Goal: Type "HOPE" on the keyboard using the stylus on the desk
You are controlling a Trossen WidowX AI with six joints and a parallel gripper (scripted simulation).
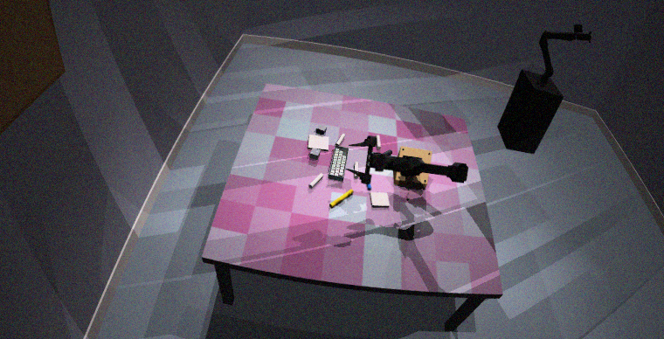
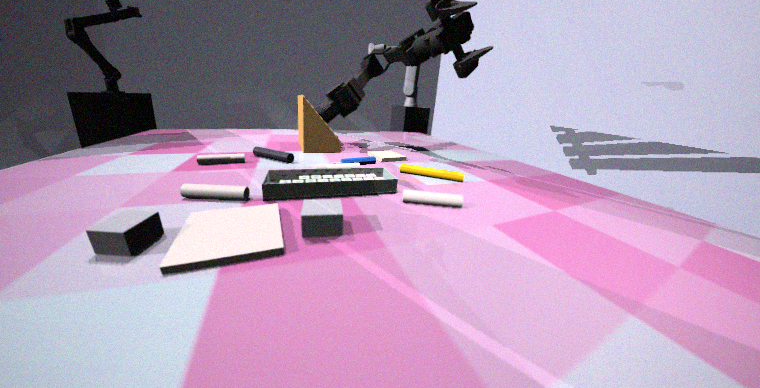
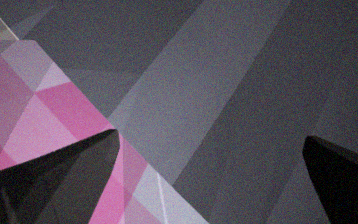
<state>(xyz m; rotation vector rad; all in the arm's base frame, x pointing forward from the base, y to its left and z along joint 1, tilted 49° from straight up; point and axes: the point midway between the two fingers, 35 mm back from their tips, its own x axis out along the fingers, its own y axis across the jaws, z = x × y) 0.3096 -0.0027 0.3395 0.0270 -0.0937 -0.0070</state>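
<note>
Right now the blue stylus is 14 cm behind my gripper tip, 23 cm to the right of it and 31 cm below it. Also, from my gripper tip: white flat plate (11 cm ahead, 43 cm to the right, 31 cm below); then black cylinder (23 cm behind, 39 cm to the right, 31 cm below); then yellow cylinder (2 cm behind, 6 cm to the right, 31 cm below).
</note>
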